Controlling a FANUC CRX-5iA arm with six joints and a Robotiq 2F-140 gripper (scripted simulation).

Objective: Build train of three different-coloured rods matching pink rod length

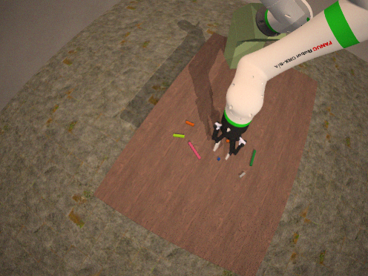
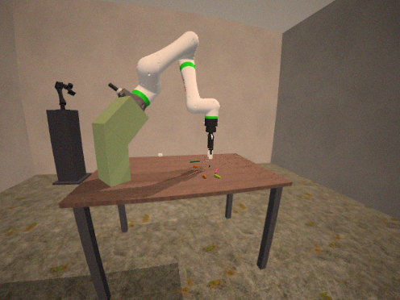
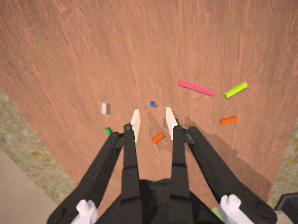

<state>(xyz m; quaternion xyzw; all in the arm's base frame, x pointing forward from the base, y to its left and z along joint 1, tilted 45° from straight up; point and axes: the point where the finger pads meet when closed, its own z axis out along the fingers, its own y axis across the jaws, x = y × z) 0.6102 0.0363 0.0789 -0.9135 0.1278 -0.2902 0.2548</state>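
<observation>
My gripper is now 100 mm above the blue rod. The rest, counted from my hand: green rod (90 mm behind, 140 mm to the left, 100 mm below); then pink rod (20 mm ahead, 110 mm to the right, 100 mm below); then grey rod (10 mm ahead, 130 mm to the left, 100 mm below).
</observation>
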